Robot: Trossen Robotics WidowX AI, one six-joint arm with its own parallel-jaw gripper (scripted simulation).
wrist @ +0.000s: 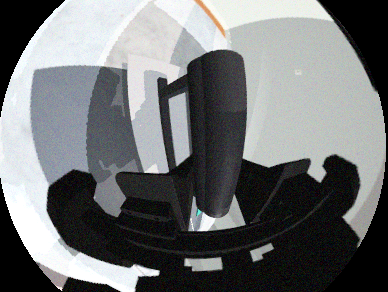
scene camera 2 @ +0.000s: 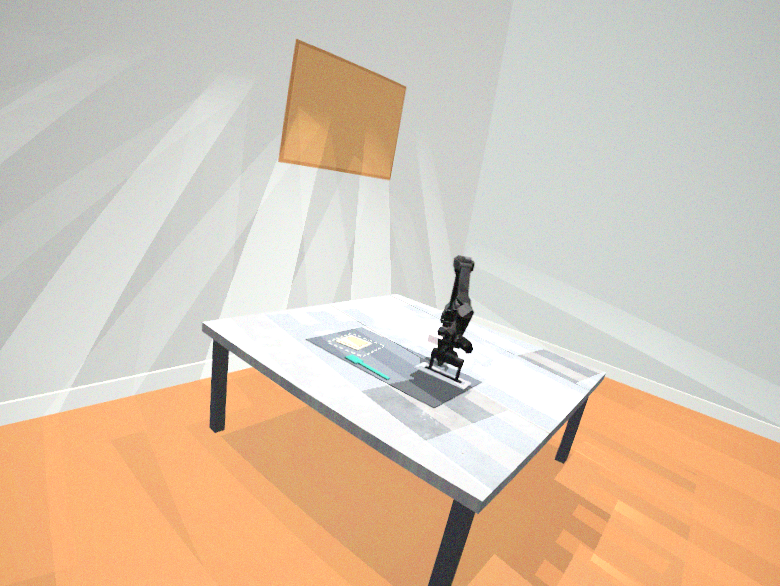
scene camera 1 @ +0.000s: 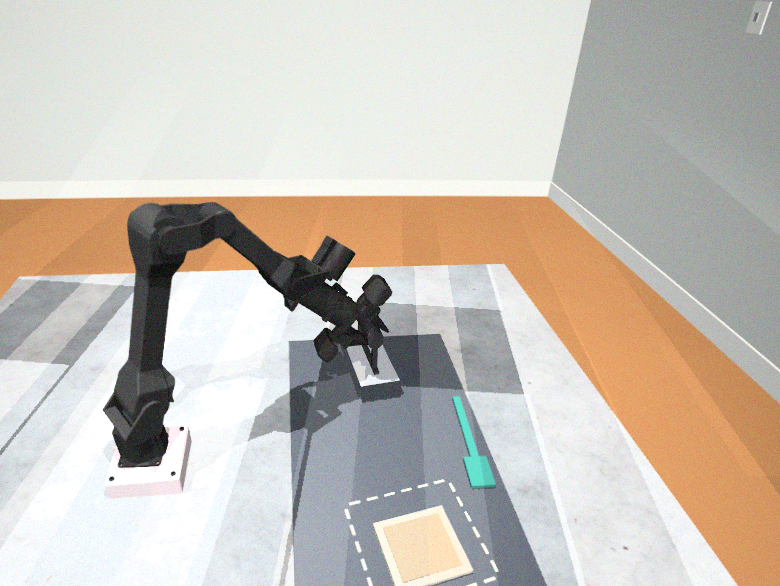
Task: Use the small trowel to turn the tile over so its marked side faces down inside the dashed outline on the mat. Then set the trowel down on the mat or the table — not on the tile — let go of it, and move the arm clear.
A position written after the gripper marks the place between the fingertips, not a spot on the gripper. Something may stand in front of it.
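The gripper (scene camera 1: 382,337) is visible, and the wrist view shows the gripper (wrist: 208,156) too, as does scene camera 2, with the gripper (scene camera 2: 438,363). The scene also has a teal trowel (scene camera 1: 479,473) and a dark mat (scene camera 1: 349,442), and the wrist view takes in the mat (wrist: 80,115) as well.
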